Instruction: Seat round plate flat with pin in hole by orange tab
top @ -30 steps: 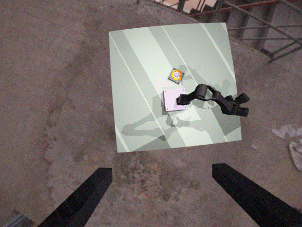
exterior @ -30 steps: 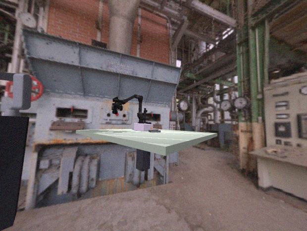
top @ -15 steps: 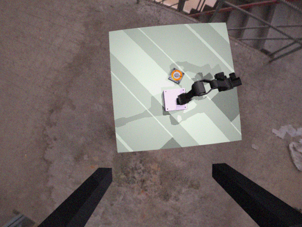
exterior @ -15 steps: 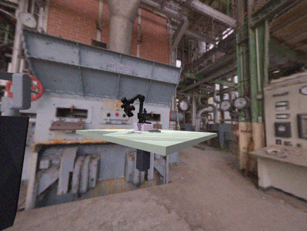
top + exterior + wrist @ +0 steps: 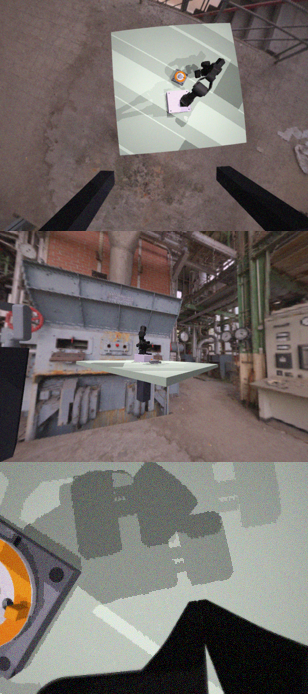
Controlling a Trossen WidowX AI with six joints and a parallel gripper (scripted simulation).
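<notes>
The base lies 1 cm behind my gripper tip, 18 cm to the left of it and 10 cm below it.
</notes>
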